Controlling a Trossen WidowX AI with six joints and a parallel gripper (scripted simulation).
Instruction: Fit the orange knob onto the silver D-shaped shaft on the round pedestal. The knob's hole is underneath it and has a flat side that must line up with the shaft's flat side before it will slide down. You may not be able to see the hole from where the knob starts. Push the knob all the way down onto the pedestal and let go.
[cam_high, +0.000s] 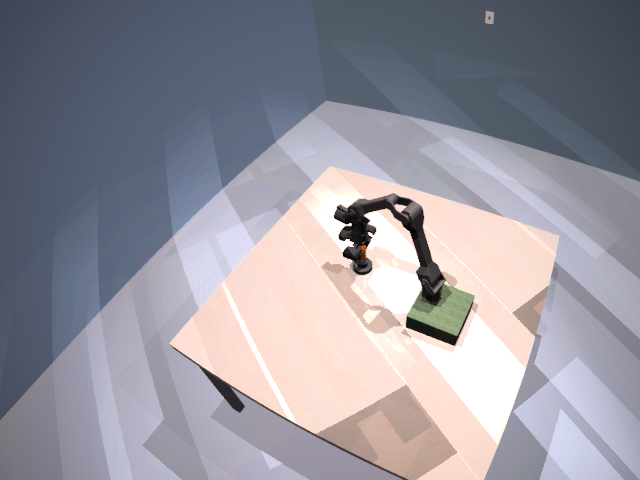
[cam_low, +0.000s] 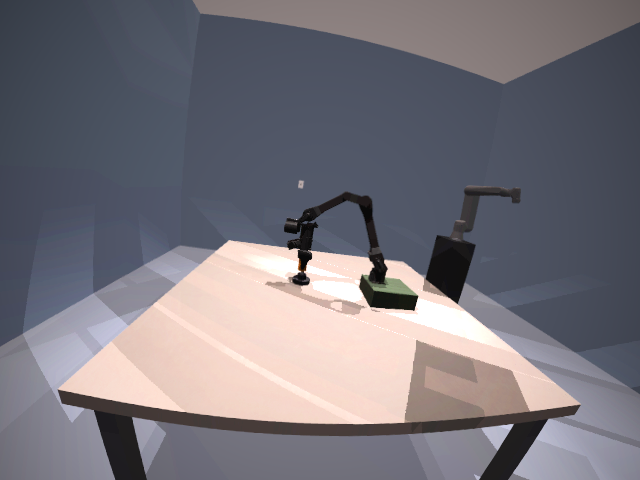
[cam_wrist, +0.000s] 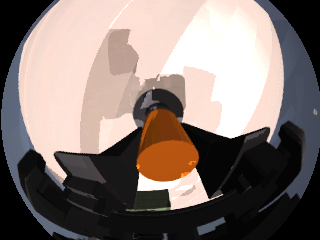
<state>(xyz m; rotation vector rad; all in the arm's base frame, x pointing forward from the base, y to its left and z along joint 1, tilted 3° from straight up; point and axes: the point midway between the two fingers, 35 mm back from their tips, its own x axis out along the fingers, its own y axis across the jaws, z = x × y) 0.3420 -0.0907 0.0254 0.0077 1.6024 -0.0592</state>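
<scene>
Right now the round pedestal is 4 cm below my gripper tip. From my gripper tip the other things lie so: orange knob (3 cm above).
</scene>
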